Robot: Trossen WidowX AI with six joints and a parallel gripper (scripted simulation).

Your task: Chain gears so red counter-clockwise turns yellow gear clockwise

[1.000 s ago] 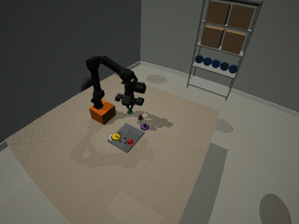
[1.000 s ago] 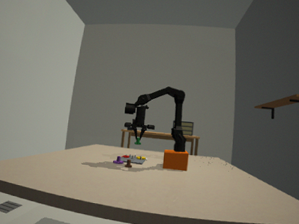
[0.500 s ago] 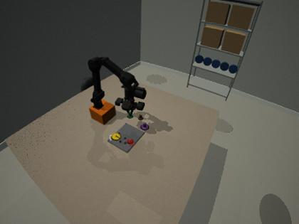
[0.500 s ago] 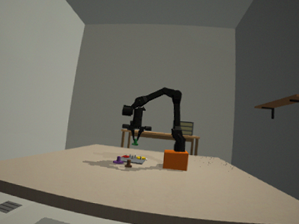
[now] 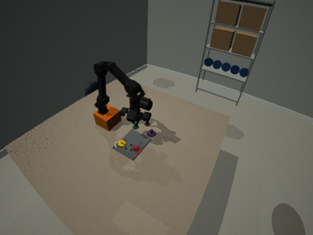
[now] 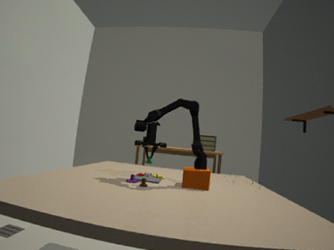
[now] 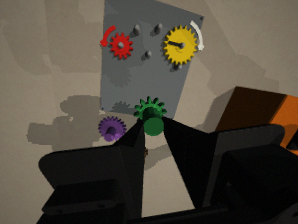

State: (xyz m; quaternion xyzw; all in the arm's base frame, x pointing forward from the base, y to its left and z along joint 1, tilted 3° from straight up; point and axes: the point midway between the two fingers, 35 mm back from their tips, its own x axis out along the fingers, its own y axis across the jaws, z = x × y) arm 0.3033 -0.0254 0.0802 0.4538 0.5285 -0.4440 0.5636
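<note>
My gripper tip is now 110 mm above the red gear, 90 mm to the left of it and 50 mm short of it. Round my gripper tip: green gear: 10 mm below; then yellow gear: 110 mm below, 100 mm to the right, 60 mm behind; then purple gear: 110 mm below, 90 mm to the left, 70 mm ahead.
</note>
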